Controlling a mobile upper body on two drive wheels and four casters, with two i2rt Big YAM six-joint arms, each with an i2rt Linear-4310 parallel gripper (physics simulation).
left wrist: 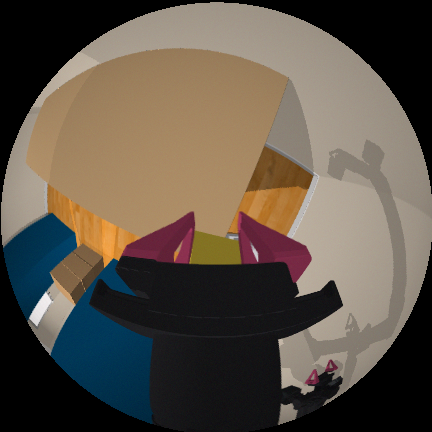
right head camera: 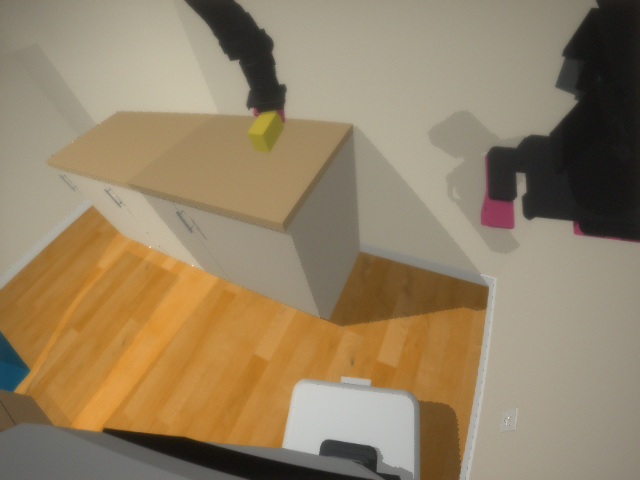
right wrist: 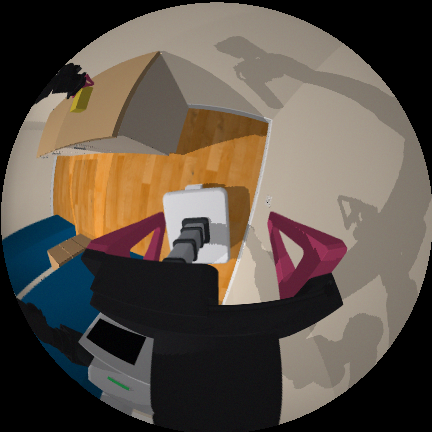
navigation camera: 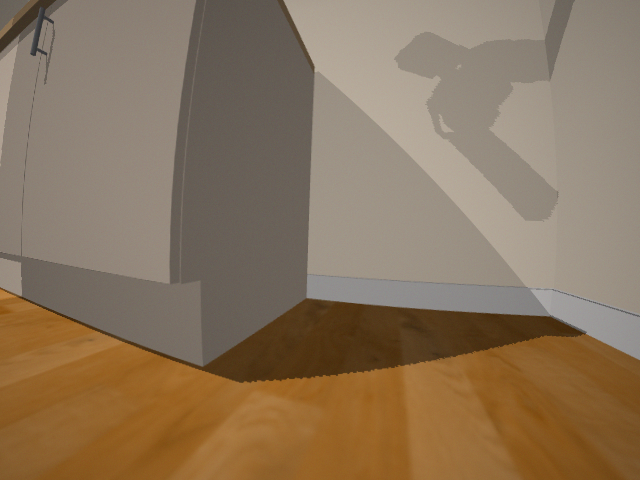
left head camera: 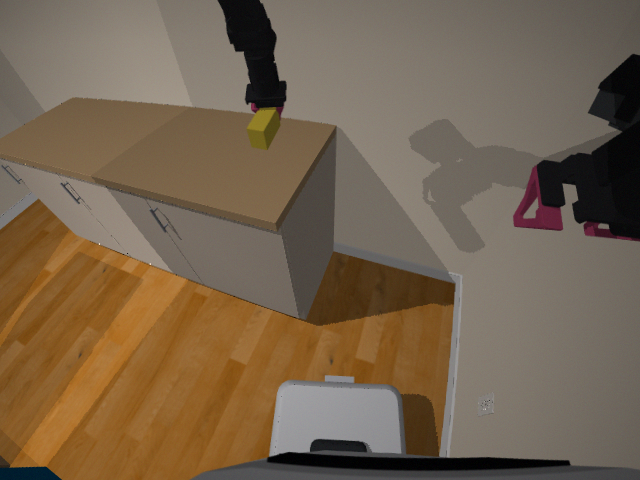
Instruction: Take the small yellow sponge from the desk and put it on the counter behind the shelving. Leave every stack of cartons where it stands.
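Places are measured from the left arm's base along level axes (x right, y ahead, z up), in millimetres.
Where they show: left gripper, between the fingertips: (left wrist: 215, 217) (right wrist: 89, 86); right gripper, between the fingertips: (left wrist: 322, 364) (right head camera: 528, 223) (right wrist: 216, 217) (left head camera: 550, 225).
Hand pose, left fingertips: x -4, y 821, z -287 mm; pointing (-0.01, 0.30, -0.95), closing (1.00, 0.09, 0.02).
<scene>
After its pixels a point has its place.
The small yellow sponge (left head camera: 263, 129) {y 696, x 1, z -249 mm} (right head camera: 265, 132) {y 704, x 5, z -252 mm} (left wrist: 216, 248) {y 799, x -2, z -272 mm} (right wrist: 81, 99) {y 729, x 9, z -264 mm} is held by my left gripper (left head camera: 266, 109) {y 821, x -4, z -287 mm} (right head camera: 268, 112) (left wrist: 215, 217) {y 821, x -4, z -287 mm}, which is shut on it. In both head views the sponge appears over the right part of the counter (left head camera: 206, 170) {y 866, x -292, z -500 mm} (right head camera: 222, 180) {y 828, x -284, z -500 mm} (left wrist: 165, 125) {y 964, x -131, z -500 mm} (right wrist: 107, 107) {y 809, x -58, z -500 mm}; no contact with the top shows, and its exact height is hard to tell. My right gripper (left head camera: 573, 227) (right wrist: 216, 217) {y 316, x 446, z -152 mm} is open and empty, off to the right of the counter in front of the wall. In the right head view my right gripper (right head camera: 545, 227) {y 316, x 446, z -152 mm} shows partly.
Blue shelving (left wrist: 100, 360) {y -302, x -749, z -149 mm} (right wrist: 60, 295) {y -277, x -839, z -287 mm} stands at the lower left of the wrist views, with brown cartons (left wrist: 77, 270) {y -172, x -1492, z -946 mm} (right wrist: 67, 250) {y -169, x -1508, z -892 mm} on it. My white base (left head camera: 338, 413) {y 199, x 222, z -1150 mm} (right head camera: 356, 408) {y 228, x 239, z -1150 mm} (right wrist: 200, 200) {y 231, x 284, z -1150 mm} is on the wood floor. A wall (left head camera: 542, 335) {y 362, x 798, z -663 mm} (navigation camera: 594, 180) {y 832, x 934, z -1010 mm} rises at the right.
</scene>
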